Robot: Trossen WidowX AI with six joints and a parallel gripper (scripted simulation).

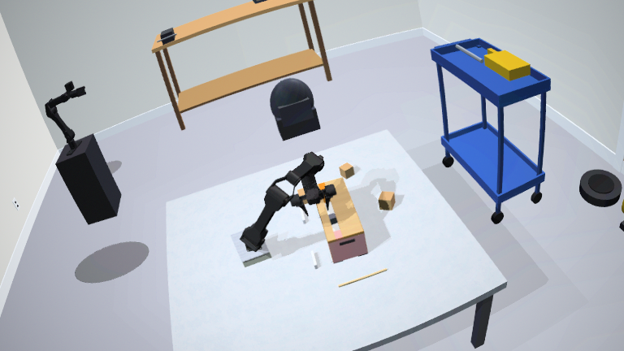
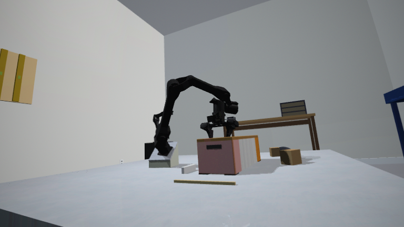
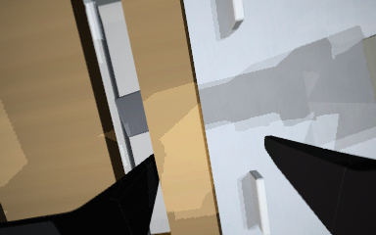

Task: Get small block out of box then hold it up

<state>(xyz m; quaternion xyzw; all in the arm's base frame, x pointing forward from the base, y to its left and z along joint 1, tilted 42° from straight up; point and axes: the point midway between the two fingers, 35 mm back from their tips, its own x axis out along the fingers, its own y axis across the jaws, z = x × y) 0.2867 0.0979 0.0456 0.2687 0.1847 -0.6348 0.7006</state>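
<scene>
Now: gripper tip 40 mm short of the box, 20 mm to the left of it and 50 mm above it. The rest, counted from my gripper tip: thin wooden stick: 80 mm ahead, 340 mm to the right, 100 mm below; then grey block: 50 mm ahead, 40 mm to the right, 20 mm below.
</scene>
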